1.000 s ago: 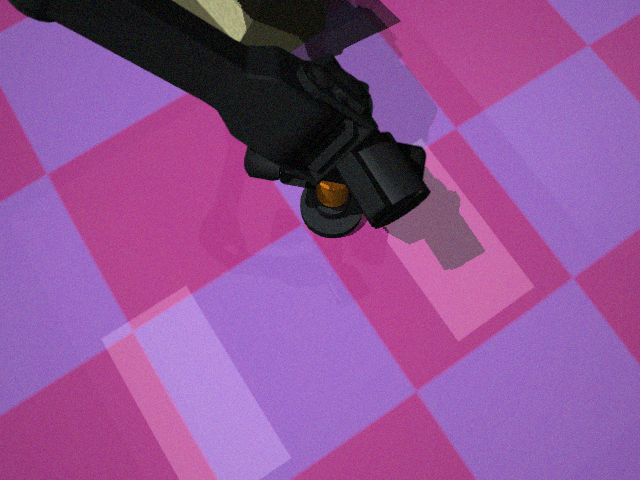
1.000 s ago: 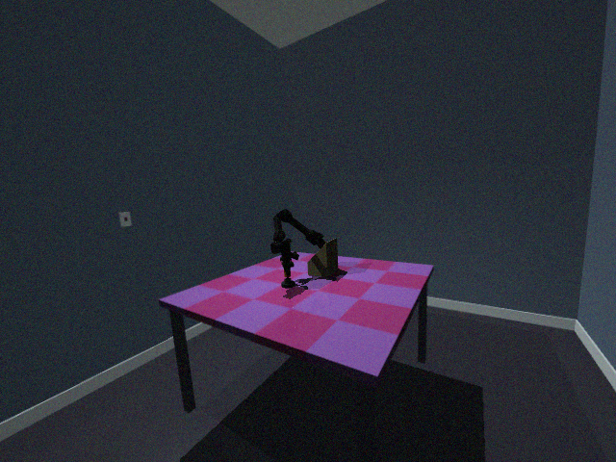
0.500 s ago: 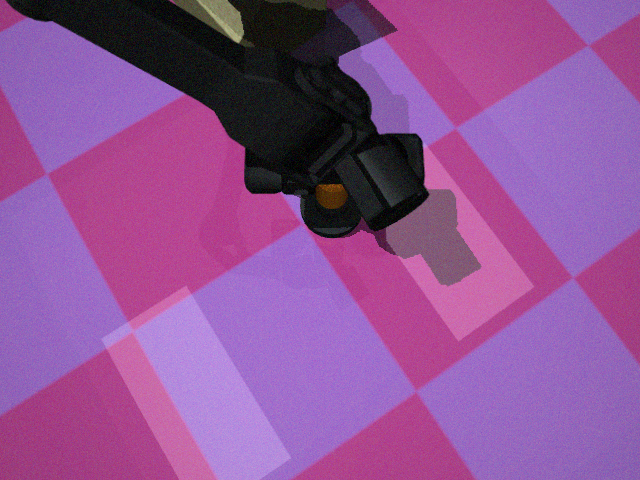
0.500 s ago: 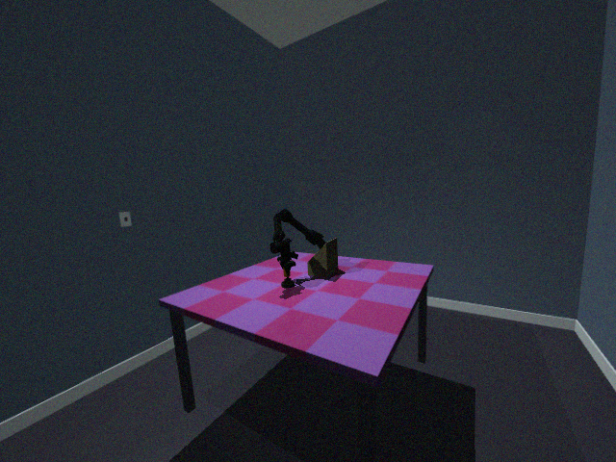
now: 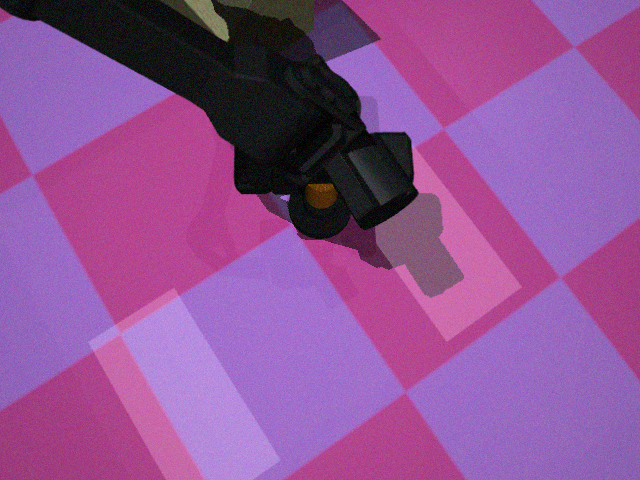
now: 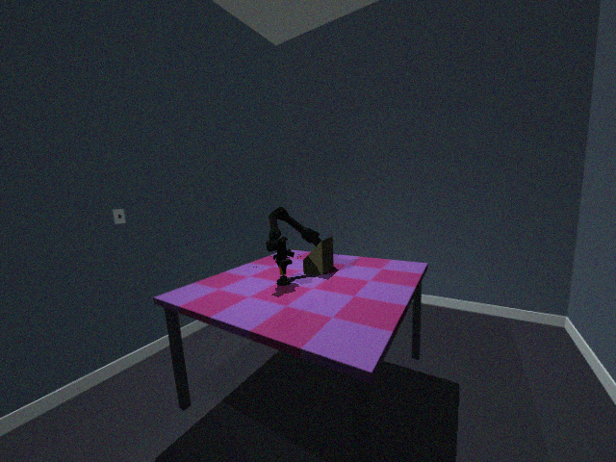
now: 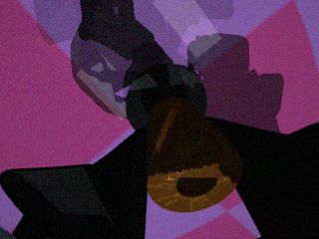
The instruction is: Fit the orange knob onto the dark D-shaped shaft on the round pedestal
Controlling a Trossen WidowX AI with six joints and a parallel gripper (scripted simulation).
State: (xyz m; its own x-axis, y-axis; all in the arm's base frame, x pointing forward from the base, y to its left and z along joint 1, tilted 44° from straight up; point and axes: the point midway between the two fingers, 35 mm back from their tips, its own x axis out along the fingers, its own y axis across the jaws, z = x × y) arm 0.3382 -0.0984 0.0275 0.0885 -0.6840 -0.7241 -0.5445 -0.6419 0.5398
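My gripper tip is now 2 cm below the orange knob. Round my gripper tip: dark round pedestal: 4 cm below.
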